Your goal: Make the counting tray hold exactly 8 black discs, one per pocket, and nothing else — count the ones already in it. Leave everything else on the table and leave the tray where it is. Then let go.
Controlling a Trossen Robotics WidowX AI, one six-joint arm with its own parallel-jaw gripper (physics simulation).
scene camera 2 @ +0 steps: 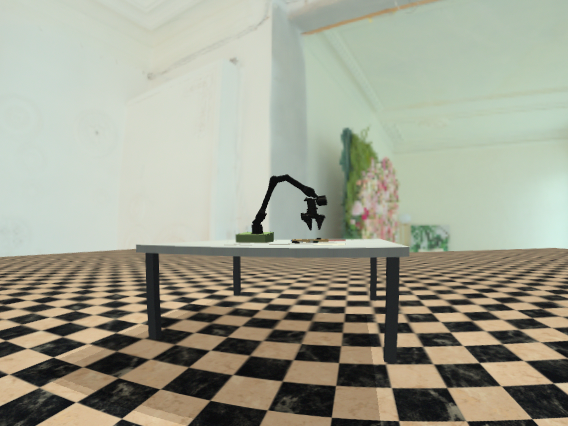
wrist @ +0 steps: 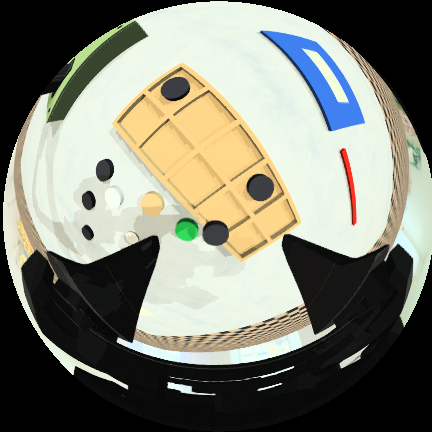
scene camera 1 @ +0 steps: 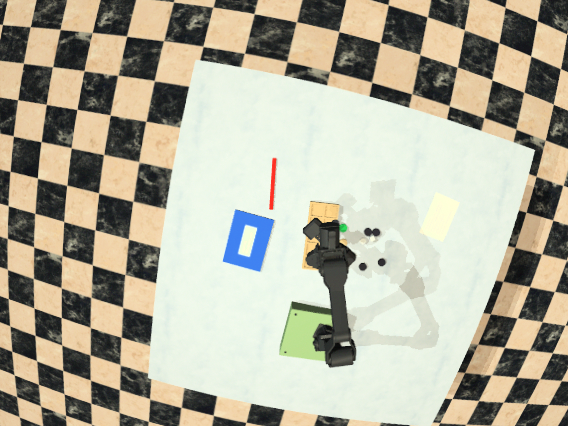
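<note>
The wooden counting tray [scene camera 1: 318, 210] [wrist: 194, 150] has two rows of pockets. In the wrist view one black disc [wrist: 175, 88] sits in an end pocket and another black disc [wrist: 260, 187] in a pocket near the other end. A third black disc [wrist: 215, 233] overlaps the tray's long rim, next to the green disc [wrist: 186, 229] [scene camera 1: 343, 228]; I cannot tell whether it is level. The other pockets I see look empty. My gripper [scene camera 2: 314, 229] [wrist: 221, 241] is open above the tray with nothing between its fingers. Loose black discs [scene camera 1: 372, 232] [wrist: 105, 170] lie beside the tray.
A tan disc [wrist: 152, 203] and a white disc [wrist: 114, 197] lie beside the tray. A blue frame [scene camera 1: 230, 242] [wrist: 345, 117] and a red stick [scene camera 1: 273, 184] [wrist: 349, 185] lie across from them. A pale card [scene camera 1: 440, 217] lies farther off. The arm stands on a green base [scene camera 1: 305, 335].
</note>
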